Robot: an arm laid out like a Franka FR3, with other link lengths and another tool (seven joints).
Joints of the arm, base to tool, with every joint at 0 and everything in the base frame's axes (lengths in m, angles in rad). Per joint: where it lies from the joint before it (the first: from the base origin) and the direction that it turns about. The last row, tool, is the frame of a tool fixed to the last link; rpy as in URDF.
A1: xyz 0.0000 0.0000 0.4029 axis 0 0 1
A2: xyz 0.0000 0.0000 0.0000 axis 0 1 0
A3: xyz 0.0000 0.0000 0.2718 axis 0 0 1
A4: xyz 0.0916 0.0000 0.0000 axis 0 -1 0
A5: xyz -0.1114 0.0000 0.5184 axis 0 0 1
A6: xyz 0.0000 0.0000 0.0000 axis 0 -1 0
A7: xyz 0.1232 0.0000 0.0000 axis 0 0 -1
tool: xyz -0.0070 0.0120 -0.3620 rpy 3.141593 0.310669 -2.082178
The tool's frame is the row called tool.
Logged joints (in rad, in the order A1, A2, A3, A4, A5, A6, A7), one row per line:
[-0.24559, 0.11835, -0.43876, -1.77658, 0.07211, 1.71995, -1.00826]
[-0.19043, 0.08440, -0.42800, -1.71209, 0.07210, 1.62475, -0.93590]
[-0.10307, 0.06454, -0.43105, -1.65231, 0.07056, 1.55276, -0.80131]
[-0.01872, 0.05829, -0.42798, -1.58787, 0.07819, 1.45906, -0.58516]
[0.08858, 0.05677, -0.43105, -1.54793, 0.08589, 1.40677, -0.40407]
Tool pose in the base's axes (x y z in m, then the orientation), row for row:
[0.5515, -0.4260, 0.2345, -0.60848, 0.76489, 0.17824, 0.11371]
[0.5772, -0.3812, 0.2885, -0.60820, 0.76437, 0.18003, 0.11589]
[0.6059, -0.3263, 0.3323, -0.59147, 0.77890, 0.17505, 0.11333]
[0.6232, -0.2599, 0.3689, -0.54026, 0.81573, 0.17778, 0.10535]
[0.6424, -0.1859, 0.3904, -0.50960, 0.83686, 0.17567, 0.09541]
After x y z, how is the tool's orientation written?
As a quaternion, x y z w.
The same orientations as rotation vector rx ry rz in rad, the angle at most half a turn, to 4 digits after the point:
[-1.7845, 2.2432, 0.5227]
[-1.7814, 2.2388, 0.5273]
[-1.7350, 2.2848, 0.5135]
[-1.5921, 2.4039, 0.5239]
[-1.5105, 2.4805, 0.5207]

